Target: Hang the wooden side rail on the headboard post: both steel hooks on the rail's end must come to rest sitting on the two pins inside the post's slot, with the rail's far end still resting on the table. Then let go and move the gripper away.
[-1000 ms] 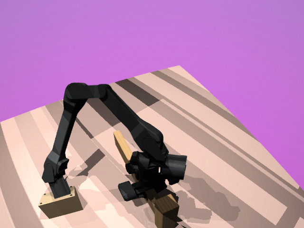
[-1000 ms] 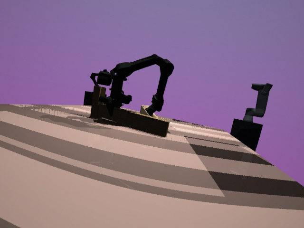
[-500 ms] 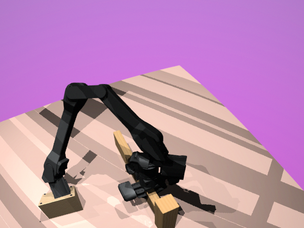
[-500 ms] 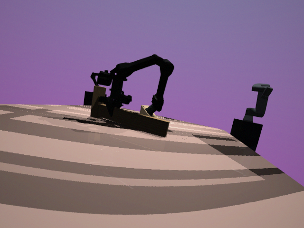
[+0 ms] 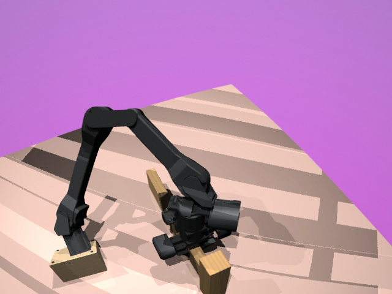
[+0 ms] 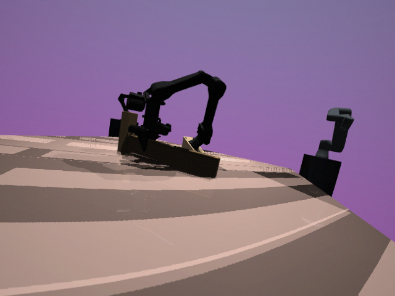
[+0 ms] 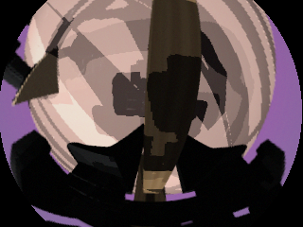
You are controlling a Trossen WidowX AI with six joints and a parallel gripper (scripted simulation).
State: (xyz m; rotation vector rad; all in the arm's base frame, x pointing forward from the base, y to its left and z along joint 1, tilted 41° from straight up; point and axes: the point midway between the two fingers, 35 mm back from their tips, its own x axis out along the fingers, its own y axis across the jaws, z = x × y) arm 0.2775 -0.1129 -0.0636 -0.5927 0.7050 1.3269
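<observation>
Right now my gripper tip is 120 mm to the left of the wooden headboard post, 50 mm below it and 20 mm past it.
</observation>
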